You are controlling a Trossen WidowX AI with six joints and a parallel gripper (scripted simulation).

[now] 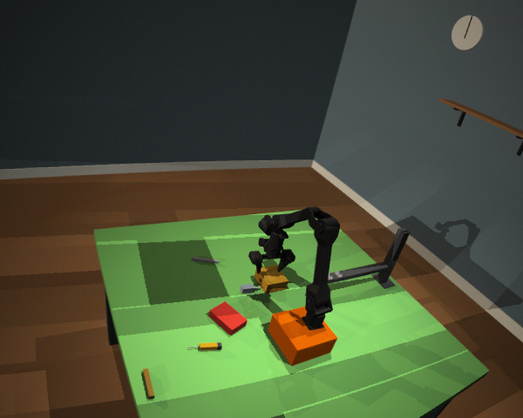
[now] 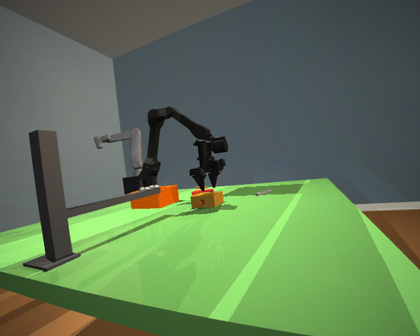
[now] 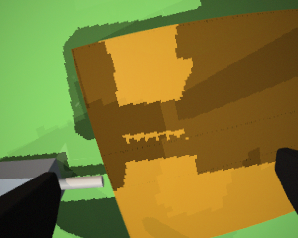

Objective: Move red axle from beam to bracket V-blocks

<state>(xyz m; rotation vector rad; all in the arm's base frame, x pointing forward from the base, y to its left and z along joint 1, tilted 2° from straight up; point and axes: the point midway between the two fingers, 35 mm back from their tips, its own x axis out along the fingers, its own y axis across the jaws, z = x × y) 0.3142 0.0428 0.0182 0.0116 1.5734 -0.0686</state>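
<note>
Now: gripper tip 20 mm to the left of the orange-yellow beam and 40 mm above it. Round my gripper tip: grey block: 30 mm behind, 80 mm to the left, 50 mm below; then red block: 170 mm behind, 230 mm to the left, 50 mm below; then grey rod: 190 mm ahead, 220 mm to the left, 60 mm below.
</note>
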